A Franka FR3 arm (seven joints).
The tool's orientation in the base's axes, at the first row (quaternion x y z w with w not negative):
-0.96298 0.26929 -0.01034 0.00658
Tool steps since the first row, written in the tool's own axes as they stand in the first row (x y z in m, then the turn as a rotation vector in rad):
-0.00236 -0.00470 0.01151 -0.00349 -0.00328 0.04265
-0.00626 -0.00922 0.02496 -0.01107 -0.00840 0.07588
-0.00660 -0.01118 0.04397 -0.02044 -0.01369 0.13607
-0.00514 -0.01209 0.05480 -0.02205 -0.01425 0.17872
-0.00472 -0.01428 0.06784 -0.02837 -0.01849 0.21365
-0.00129 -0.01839 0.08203 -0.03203 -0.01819 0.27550
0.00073 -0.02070 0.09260 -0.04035 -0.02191 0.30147
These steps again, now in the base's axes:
0.00069 0.00532 -0.01146 -0.00028 0.00492 -0.04263
0.00002 0.01131 -0.02489 -0.00333 0.01346 -0.07589
0.00119 0.01329 -0.04386 -0.00718 0.02327 -0.13611
0.00316 0.01339 -0.05465 -0.00727 0.02489 -0.17877
0.00496 0.01514 -0.06764 -0.00965 0.03204 -0.21371
0.01036 0.01697 -0.08169 -0.01148 0.03412 -0.27561
0.01353 0.01798 -0.09218 -0.01606 0.04180 -0.30164

